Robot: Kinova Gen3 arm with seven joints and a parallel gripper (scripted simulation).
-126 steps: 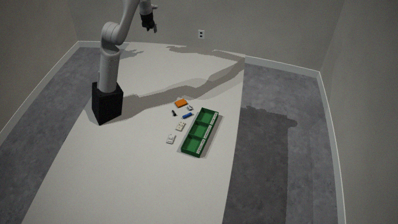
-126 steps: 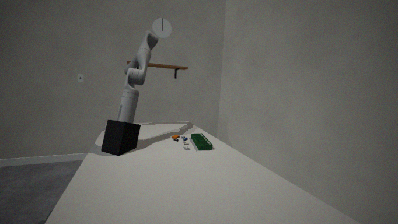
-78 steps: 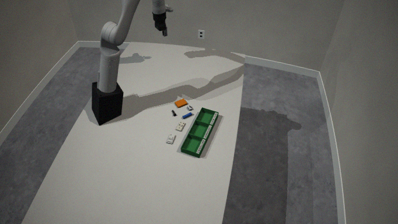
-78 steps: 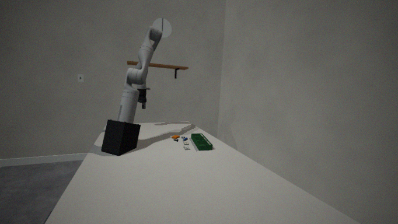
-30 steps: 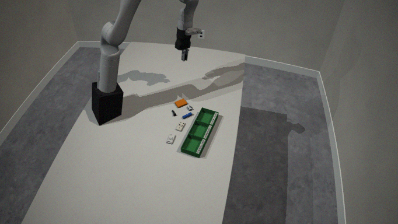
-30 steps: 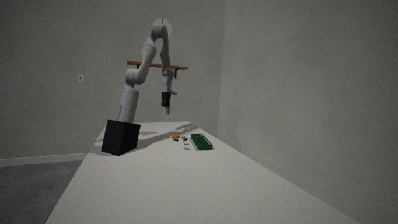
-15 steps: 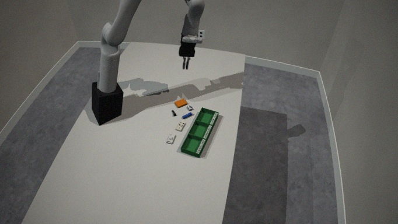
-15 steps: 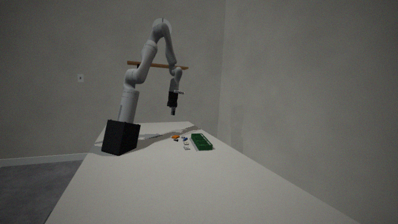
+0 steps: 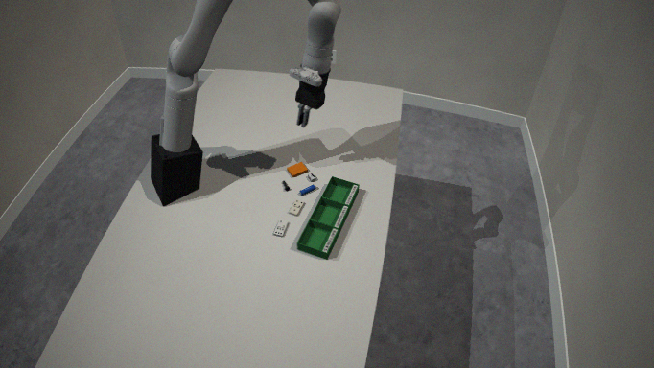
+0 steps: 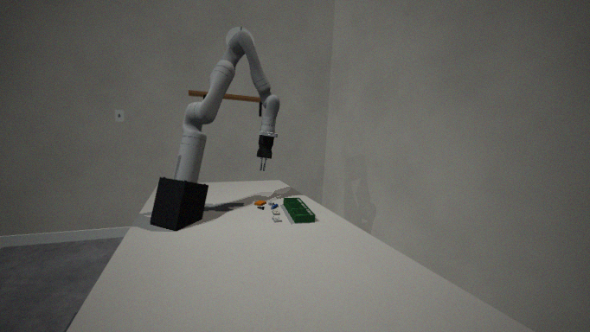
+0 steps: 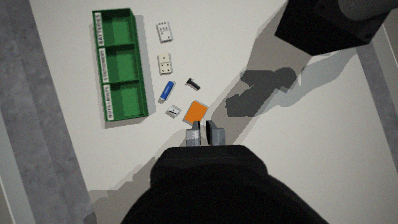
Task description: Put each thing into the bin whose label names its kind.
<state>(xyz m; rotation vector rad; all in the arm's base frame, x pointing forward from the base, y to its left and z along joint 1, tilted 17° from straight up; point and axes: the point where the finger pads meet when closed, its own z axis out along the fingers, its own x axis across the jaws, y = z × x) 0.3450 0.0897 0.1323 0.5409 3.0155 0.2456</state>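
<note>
Now: hand 190 mm to the left of the green three-part bin, 170 mm above it and 110 mm short of it. Also, from my hand: grey piece (180 mm below, 50 mm to the right, 30 mm ahead); orange flat block (180 mm below, 20 mm to the right, 20 mm behind); blue battery (180 mm below, 100 mm to the right, 30 mm ahead).
</note>
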